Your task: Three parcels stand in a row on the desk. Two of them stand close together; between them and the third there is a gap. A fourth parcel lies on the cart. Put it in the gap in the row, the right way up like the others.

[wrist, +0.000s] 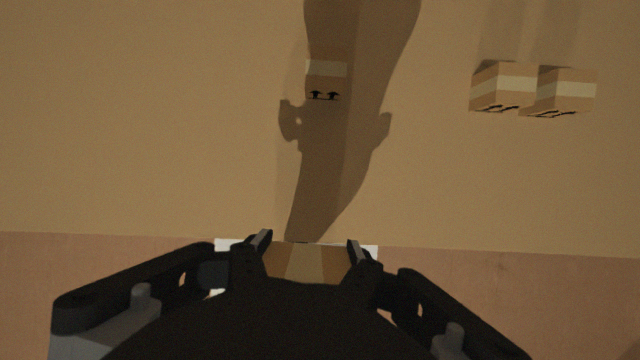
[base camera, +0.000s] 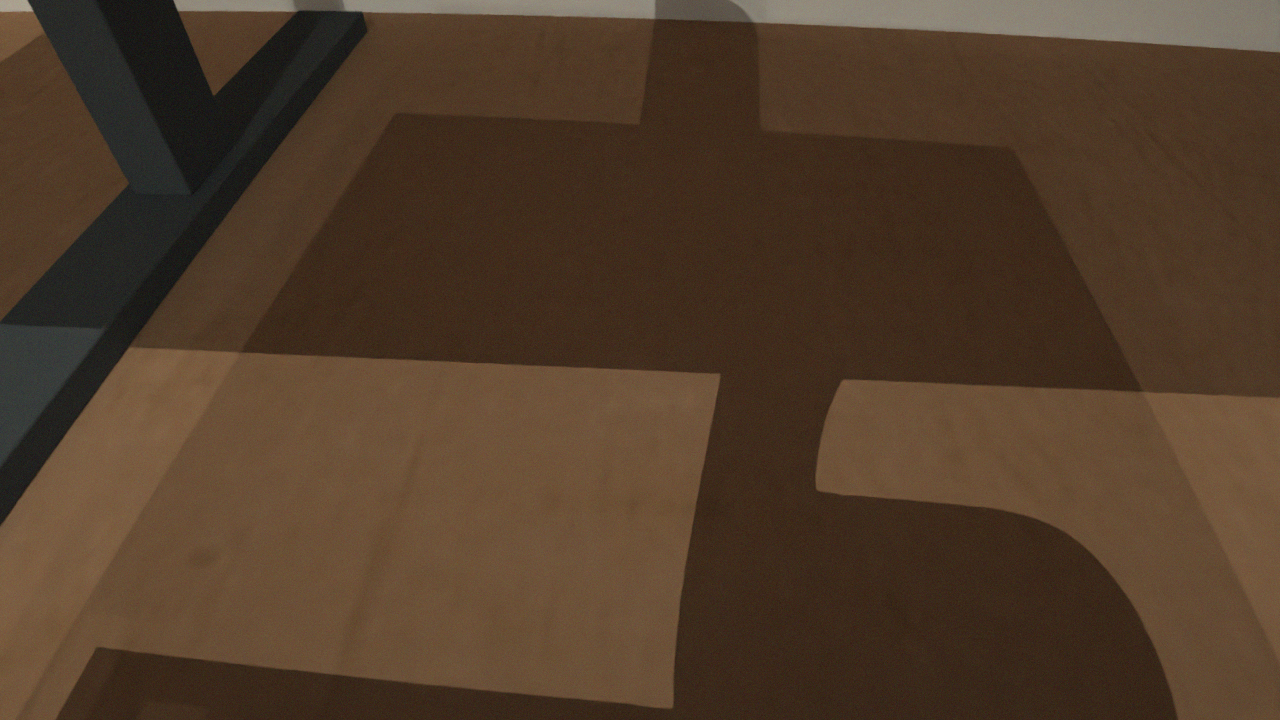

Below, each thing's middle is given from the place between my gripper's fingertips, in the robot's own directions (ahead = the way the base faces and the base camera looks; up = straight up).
Right now my hand is 30 mm past the brown cardboard parcel [wrist: 306, 263] and 30 mm below it.
